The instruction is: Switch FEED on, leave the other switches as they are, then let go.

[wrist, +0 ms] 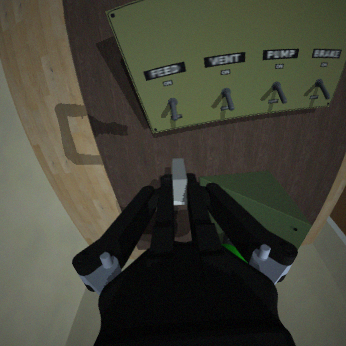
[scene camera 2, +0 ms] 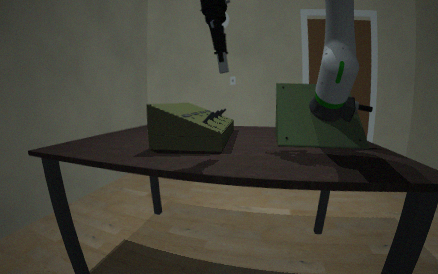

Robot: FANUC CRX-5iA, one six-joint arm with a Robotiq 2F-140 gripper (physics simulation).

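Pixels of known places: gripper, fingertip midpoint: (wrist: 177,168) (scene camera 2: 224,72); arm's base, link origin: (scene camera 2: 326,108).
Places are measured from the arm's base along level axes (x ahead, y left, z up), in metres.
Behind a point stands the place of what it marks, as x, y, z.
Observation:
The olive switch box (scene camera 2: 185,136) {0.474, 0.336, -0.092} (wrist: 200,30) {0.578, 0.207, -0.006} has a sloping panel with a row of dark levers. In the wrist view, the FEED lever (wrist: 173,109) {0.428, 0.252, -0.028} is at the left end of the row, under its label and ON mark. It leans to the lower, OFF side. The VENT lever (wrist: 228,99) {0.456, 0.139, -0.028}, PUMP lever (wrist: 280,93) {0.482, 0.023, -0.028} and BRAKE lever (wrist: 322,89) {0.511, -0.092, -0.032} lean toward the lower edge too. My gripper (scene camera 2: 223,69) {0.372, 0.240, 0.121} (wrist: 177,168) {0.372, 0.240, 0.121} is shut with nothing between its fingers. It hangs above the table, higher than the levers and apart from them, off the panel's lower edge.
The dark brown table (scene camera 2: 240,167) {0.258, 0.435, -0.141} (wrist: 145,155) {0.262, 0.343, -0.141} carries the switch box. A green slanted block (scene camera 2: 295,117) {0.133, 0.061, -0.040} (wrist: 255,192) {0.214, 0.012, -0.030} stands on it to the right in the scene view, with the grey arm part (scene camera 2: 336,82) {-0.004, 0.180, 0.090} in front. A brown door (scene camera 2: 315,45) is behind.

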